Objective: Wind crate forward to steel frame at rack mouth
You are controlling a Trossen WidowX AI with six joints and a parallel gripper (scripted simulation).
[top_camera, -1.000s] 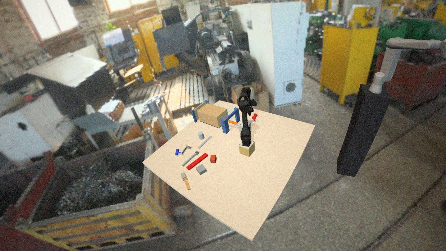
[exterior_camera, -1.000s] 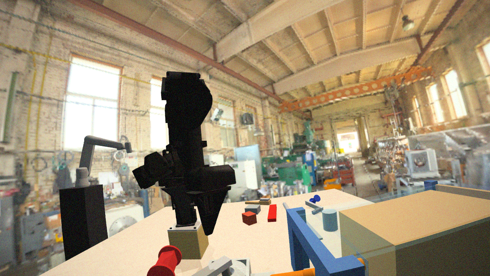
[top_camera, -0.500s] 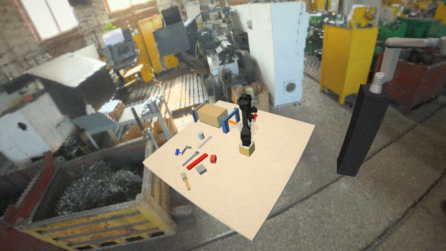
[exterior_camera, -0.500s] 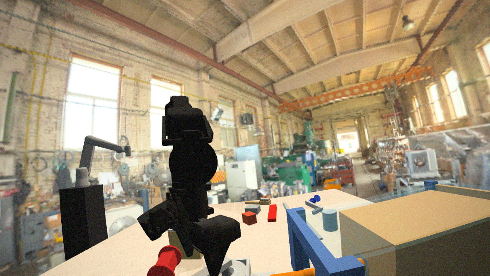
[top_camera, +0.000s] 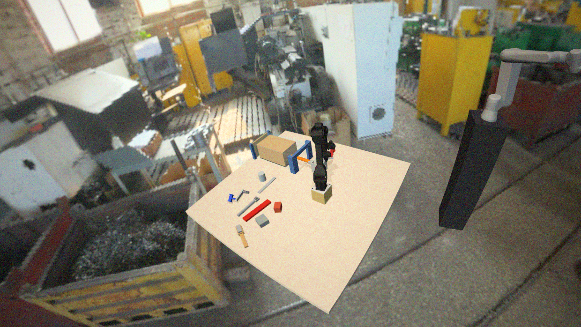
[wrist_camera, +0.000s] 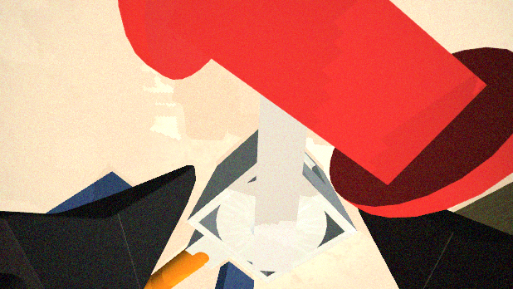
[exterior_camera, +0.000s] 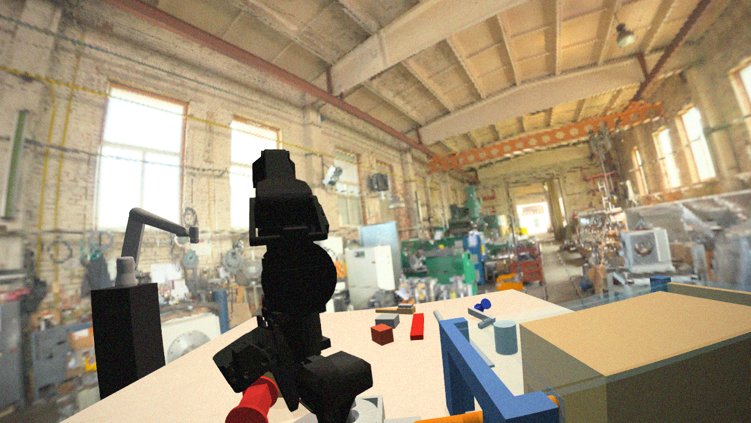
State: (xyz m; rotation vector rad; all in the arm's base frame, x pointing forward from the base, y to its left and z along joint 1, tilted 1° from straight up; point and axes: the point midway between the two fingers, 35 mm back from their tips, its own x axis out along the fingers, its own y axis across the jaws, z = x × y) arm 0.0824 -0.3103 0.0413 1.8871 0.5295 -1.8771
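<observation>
Now: gripper tip 10 mm to the left of the red-knobbed winch handle, 10 mm below it and 10 mm past it. From my gripper tip the other things lie so: red knob (50 mm behind, 30 mm to the right, 30 mm above); blue steel frame (200 mm ahead); grey winch (70 mm below, 30 mm ahead, 20 mm to the left).
</observation>
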